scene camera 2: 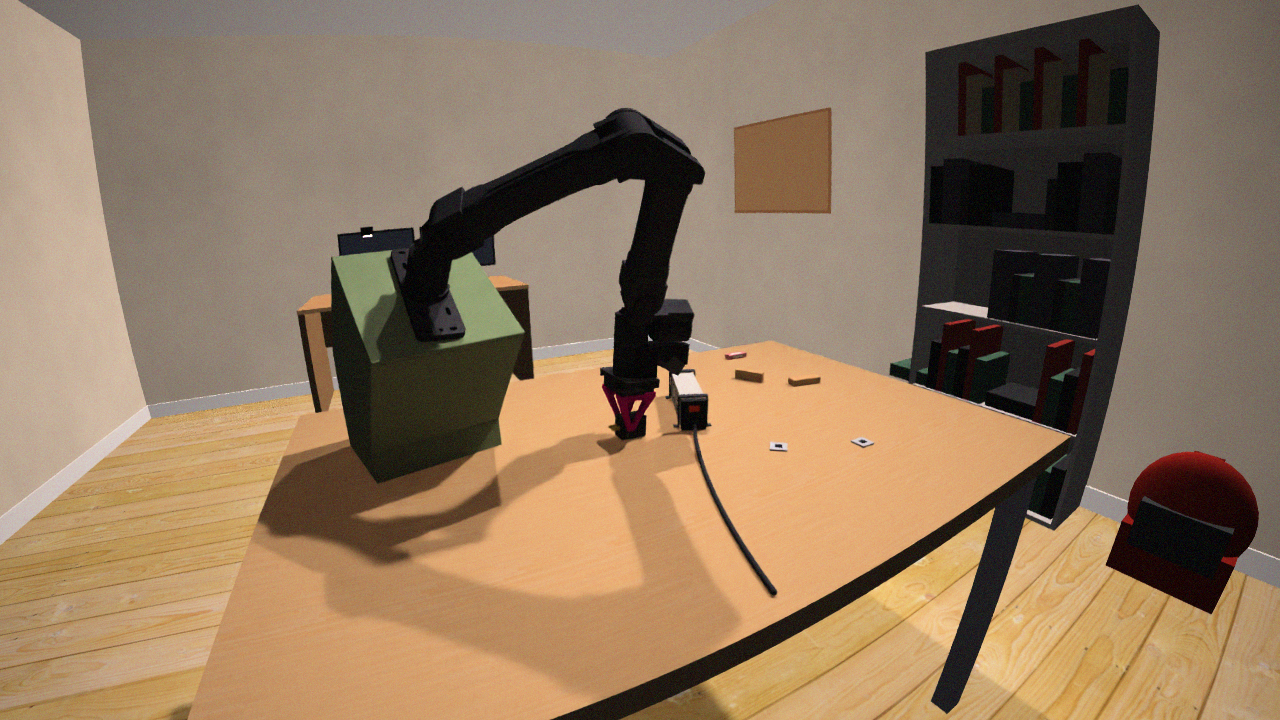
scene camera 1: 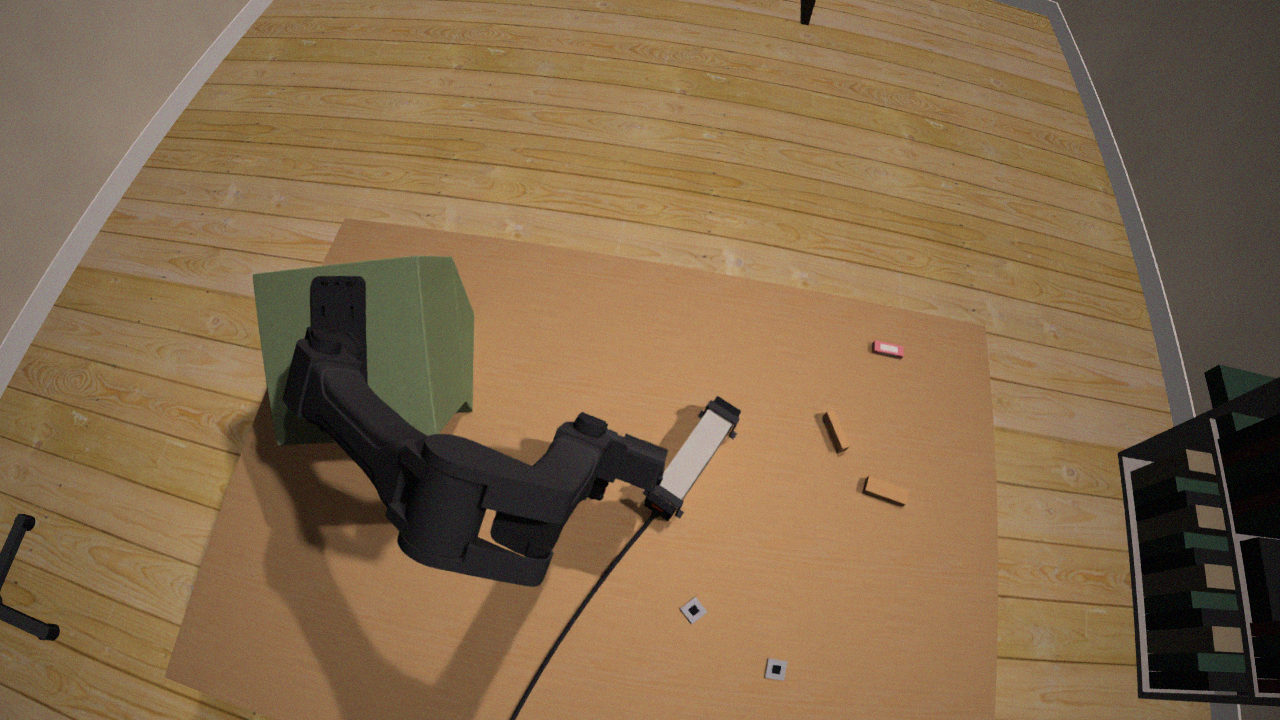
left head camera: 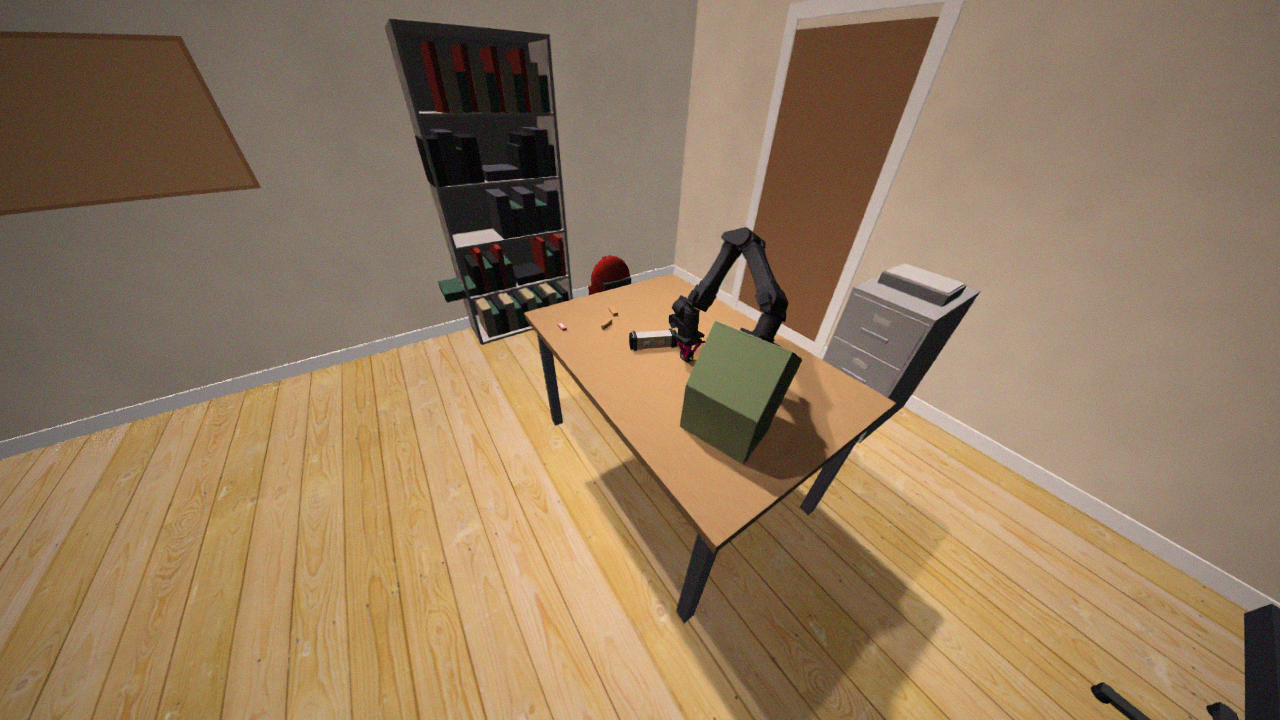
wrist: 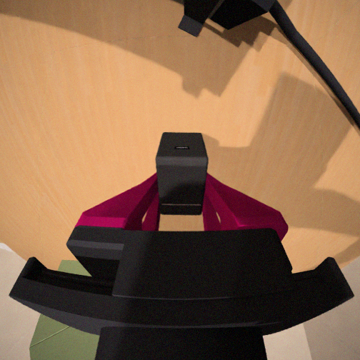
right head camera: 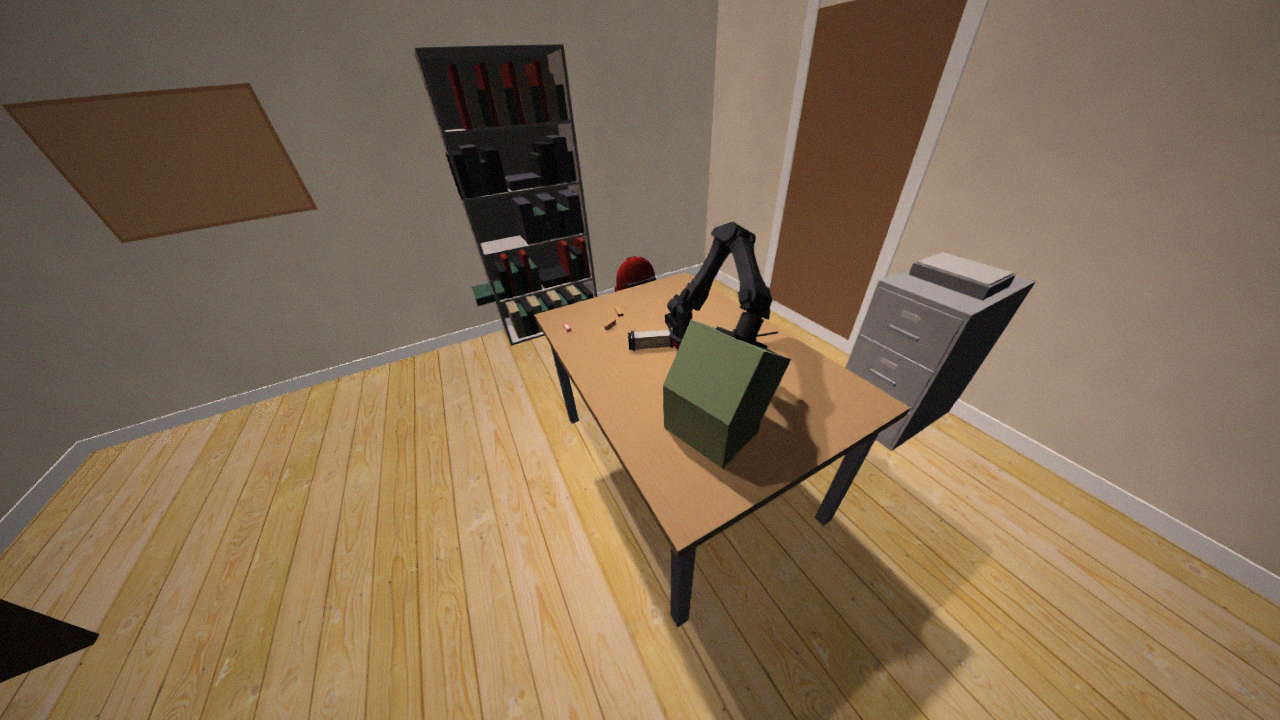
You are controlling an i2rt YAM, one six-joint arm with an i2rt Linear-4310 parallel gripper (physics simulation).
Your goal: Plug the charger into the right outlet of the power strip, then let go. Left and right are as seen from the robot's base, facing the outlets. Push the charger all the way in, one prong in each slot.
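Where they show: gripper, fingertip midpoint: (scene camera 2: 626, 427) (left head camera: 687, 356); arm's base, origin of the base link: (scene camera 2: 424, 293) (scene camera 1: 341, 354) (left head camera: 760, 340) (right head camera: 742, 339).
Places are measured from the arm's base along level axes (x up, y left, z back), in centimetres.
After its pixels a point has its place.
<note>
My gripper (wrist: 181, 177) (scene camera 2: 631, 413) @(z -30.4, x -26.6, y -8.0 cm) (left head camera: 687, 347) @(z -30.4, x -26.6, y -8.0 cm) has its magenta fingers shut on the charger (wrist: 182, 172) (scene camera 2: 631, 429), a small black block, gripped on both sides. The charger is low at the table, and whether it touches the wood is unclear. Its top port faces the wrist camera; its prongs are hidden. The power strip (scene camera 1: 699, 452) @(z -48.0, x -22.8, y -5.4 cm) (scene camera 2: 688, 387) @(z -46.1, x -22.8, y -7.2 cm) (left head camera: 656, 340) @(z -45.0, x -24.7, y -4.9 cm) (right head camera: 650, 340) @(z -46.0, x -24.6, y -3.5 cm), pale with black ends, lies beside the gripper, apart from the charger. Its black end (wrist: 235, 12) shows at the top of the wrist view. The outlet slots cannot be made out.
A black cord (scene camera 1: 581, 608) @(z -30.0, x -27.7, y -28.4 cm) (scene camera 2: 729, 523) @(z -22.8, x -27.7, y -39.5 cm) (wrist: 320, 65) runs from the strip's near end. A green block (scene camera 1: 384, 358) @(z -5.9, x -0.5, y -0.3 cm) (scene camera 2: 429, 402) @(z 2.1, x -15.6, y -3.3 cm) carries the arm's base. Two wooden pieces (scene camera 1: 834, 431) @(z -71.5, x -26.4, y -1.2 cm) (scene camera 1: 885, 490) @(z -79.5, x -26.9, y -11.6 cm), a pink piece (scene camera 1: 887, 349) @(z -84.8, x -27.3, y 14.6 cm) and two small square markers (scene camera 1: 693, 610) @(z -46.7, x -28.1, y -29.0 cm) (scene camera 1: 776, 668) @(z -59.0, x -28.1, y -38.5 cm) lie on the table.
</note>
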